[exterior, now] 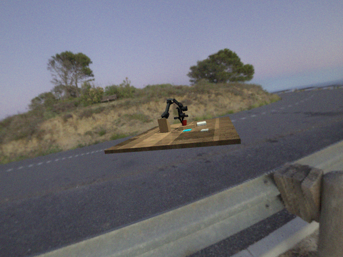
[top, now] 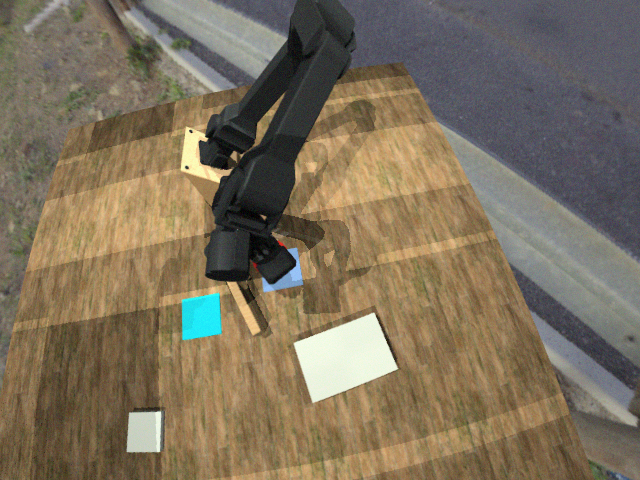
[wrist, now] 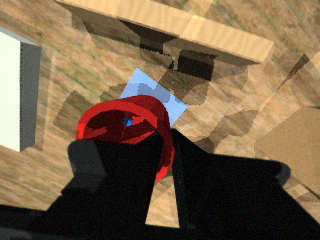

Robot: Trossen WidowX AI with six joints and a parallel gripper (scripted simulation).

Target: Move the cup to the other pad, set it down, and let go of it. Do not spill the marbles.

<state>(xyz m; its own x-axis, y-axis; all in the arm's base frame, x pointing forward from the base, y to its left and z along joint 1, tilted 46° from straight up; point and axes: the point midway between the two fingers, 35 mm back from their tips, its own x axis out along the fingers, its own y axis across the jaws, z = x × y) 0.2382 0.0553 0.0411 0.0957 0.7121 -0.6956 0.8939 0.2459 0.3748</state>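
My gripper tip is 40 mm short of the blue marble, 30 mm to the right of it and 20 mm above it. Round my gripper tip: pale blue pad 30 mm ahead, 20 mm to the left, 80 mm below; red cup 30 mm ahead, 10 mm to the left; thin wooden bar 60 mm ahead, 80 mm to the right, 60 mm below.
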